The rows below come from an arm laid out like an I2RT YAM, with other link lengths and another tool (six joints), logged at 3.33 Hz.
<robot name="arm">
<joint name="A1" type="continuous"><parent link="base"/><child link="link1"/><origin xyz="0 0 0.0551" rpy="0 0 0"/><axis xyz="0 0 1"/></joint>
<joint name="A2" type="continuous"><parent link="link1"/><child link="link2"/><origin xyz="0.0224 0.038 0.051" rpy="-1.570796 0 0"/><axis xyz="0 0 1"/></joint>
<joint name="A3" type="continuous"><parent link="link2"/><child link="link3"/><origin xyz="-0.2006 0 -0.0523" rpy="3.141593 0 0"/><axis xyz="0 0 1"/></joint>
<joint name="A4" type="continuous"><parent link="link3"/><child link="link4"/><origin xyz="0.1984 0.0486 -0.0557" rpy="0 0 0"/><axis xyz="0 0 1"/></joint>
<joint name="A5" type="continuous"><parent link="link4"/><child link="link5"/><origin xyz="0.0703 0.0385 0.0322" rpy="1.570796 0 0"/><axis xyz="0 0 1"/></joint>
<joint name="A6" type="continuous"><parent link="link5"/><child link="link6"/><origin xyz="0.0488 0 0.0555" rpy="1.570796 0 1.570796"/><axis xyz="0 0 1"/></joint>
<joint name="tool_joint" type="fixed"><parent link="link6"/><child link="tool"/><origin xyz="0.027 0.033 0.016" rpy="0 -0.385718 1.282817"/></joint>
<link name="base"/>
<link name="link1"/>
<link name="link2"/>
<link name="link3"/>
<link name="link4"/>
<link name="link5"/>
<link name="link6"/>
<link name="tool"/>
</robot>
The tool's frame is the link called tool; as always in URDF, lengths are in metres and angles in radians. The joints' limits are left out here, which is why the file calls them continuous.
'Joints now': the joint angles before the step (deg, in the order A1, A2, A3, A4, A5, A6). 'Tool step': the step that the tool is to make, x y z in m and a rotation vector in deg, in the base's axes. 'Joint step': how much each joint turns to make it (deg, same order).
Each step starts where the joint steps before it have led.
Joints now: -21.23, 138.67, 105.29, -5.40, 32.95, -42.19
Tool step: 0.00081, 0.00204, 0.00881, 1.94, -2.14, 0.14
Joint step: 0.14, -1.43, 0.87, -2.26, -1.62, 2.37
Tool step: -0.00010, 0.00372, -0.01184, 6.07, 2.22, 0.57
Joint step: 0.08, 2.13, 3.72, -7.71, -3.61, 3.80
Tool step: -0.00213, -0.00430, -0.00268, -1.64, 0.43, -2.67
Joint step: -0.41, 1.30, 0.94, 0.33, 2.79, 0.46
